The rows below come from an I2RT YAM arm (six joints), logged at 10 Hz.
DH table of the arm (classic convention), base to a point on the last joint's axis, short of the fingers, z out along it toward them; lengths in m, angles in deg. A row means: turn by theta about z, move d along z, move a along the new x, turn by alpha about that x. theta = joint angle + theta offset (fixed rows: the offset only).
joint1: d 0.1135  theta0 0  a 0.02  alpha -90
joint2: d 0  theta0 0  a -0.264  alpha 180
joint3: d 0  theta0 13.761  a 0.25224  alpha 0
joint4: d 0  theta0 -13.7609  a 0.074  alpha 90
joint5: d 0  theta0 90  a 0  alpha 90
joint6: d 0.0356  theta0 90  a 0  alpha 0
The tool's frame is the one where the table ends.
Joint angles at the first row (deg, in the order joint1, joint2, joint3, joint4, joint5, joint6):
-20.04, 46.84, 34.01, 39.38, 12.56, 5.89
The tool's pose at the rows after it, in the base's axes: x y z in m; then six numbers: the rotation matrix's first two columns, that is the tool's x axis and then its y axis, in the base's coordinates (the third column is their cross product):
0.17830 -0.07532 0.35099 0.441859 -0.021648 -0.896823 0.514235 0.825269 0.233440
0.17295 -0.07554 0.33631 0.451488 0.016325 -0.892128 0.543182 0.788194 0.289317
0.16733 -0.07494 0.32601 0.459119 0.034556 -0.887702 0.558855 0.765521 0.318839
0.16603 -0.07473 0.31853 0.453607 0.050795 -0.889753 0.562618 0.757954 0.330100
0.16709 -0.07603 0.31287 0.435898 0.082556 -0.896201 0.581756 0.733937 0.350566
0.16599 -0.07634 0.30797 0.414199 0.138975 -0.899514 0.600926 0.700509 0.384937
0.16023 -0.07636 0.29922 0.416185 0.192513 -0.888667 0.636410 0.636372 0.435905
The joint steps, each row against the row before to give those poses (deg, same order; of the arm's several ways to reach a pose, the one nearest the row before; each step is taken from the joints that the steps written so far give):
0.09, 0.62, -0.17, -2.72, 3.68, 1.92
0.00, -1.57, -3.16, 0.17, 3.44, 2.56
-0.09, -1.68, -2.46, 0.08, 1.85, 1.40
0.00, -0.53, -1.41, -0.17, 0.44, 0.88
0.00, 0.09, -0.18, -2.36, 1.49, 1.67
0.09, -0.88, 0.35, -5.27, 1.67, 3.16
0.00, -1.93, -0.78, -5.00, 3.59, 4.13

